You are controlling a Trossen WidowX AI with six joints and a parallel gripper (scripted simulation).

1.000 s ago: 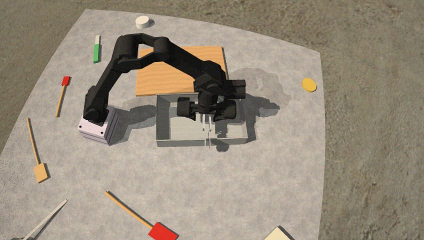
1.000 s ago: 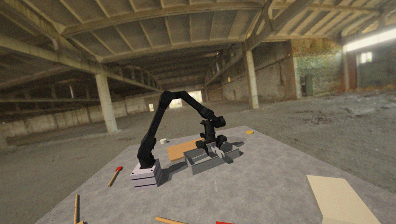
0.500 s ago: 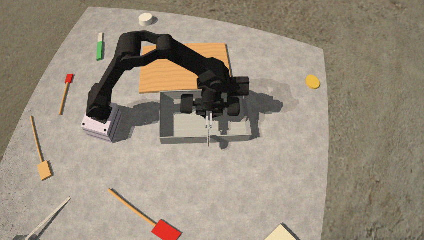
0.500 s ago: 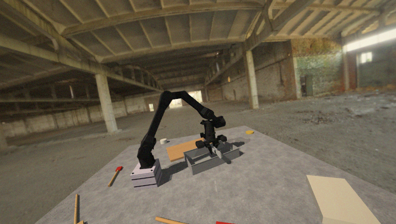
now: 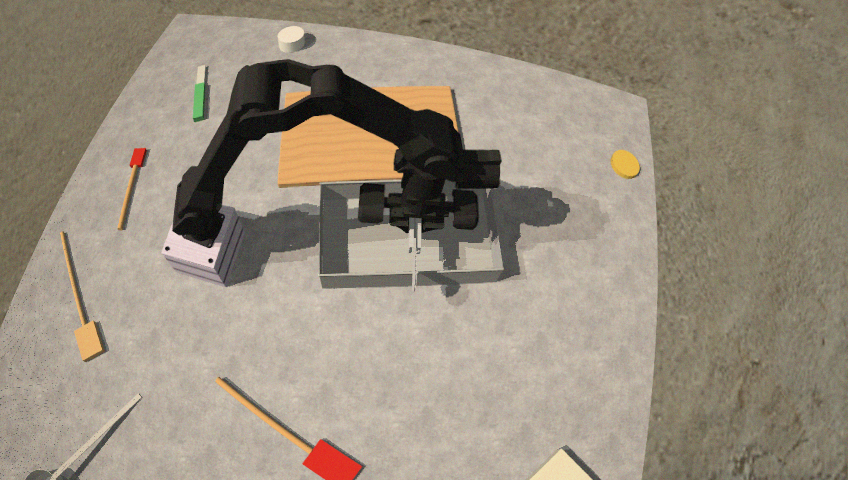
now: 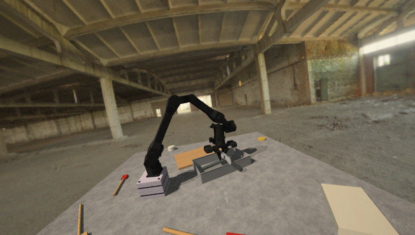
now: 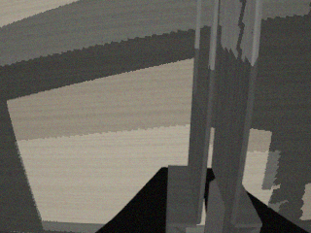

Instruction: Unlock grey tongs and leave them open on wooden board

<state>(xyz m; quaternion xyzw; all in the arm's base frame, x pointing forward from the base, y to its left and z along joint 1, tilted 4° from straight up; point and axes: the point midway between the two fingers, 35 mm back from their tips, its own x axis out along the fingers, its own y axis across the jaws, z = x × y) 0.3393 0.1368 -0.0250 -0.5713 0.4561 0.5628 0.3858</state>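
My gripper tip is 10 mm past the grey roasting tin and 10 mm above it. Round my gripper tip: yellow disc 390 mm ahead, 340 mm to the left, 30 mm below; then yellow lock piece 80 mm to the left, 40 mm above, 20 mm behind; then wooden board 200 mm to the left, 150 mm behind, 40 mm below.
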